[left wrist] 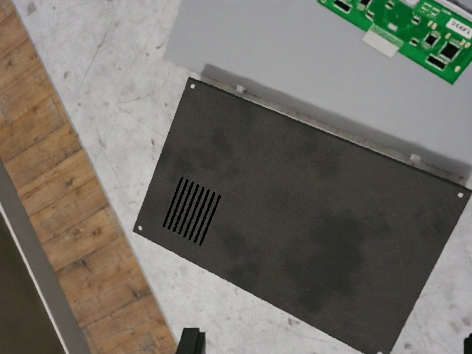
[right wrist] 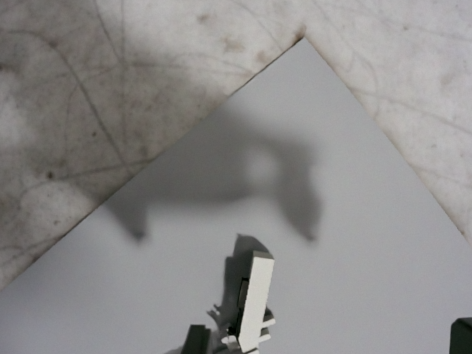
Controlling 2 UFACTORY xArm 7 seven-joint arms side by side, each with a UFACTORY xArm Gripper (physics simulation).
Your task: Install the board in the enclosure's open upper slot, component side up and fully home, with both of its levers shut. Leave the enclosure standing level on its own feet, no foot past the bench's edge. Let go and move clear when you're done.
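Frame: origin at the left arm's base, x ahead, y left, z up, level; millimetres.
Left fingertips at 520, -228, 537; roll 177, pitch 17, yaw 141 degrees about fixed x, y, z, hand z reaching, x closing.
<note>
Pixels of each thing's top centre, then the offset from my left fingertips to it, as dx, dy, dz. "*": a spot on its surface instead. Level surfaces: height alone.
- enclosure, middle of its top: point(left wrist: 283, 208) +94, -54, -487
- green board, surface spot: point(left wrist: 422, 30) * -213, -141, -531
- grey mat, its level: dz -535
- white lever, middle of its top: point(right wrist: 259, 285) -314, -58, -516
The enclosure point(left wrist: 280, 200) shows from above in the left wrist view as a dark plate with a slotted vent; its slots do not show. Small light tabs stick out along its upper long edge. The green board point(left wrist: 422, 30) lies component side up on the grey mat point(left wrist: 260, 45) point(right wrist: 375, 225), partly out of view. One white lever point(right wrist: 256, 302) of the board is swung outward in the right wrist view. My left gripper point(left wrist: 330, 342) is open, above the enclosure. My right gripper point(right wrist: 329, 339) is open and empty, with the lever lying lower, nearer its left finger.
A wooden strip point(left wrist: 75, 200) runs along the left of the pale, scratched bench top point(left wrist: 115, 95) point(right wrist: 65, 115), with a grey band and a dark area beyond it. The mat's corner points upward in the right wrist view, with a gripper-shaped shadow on it.
</note>
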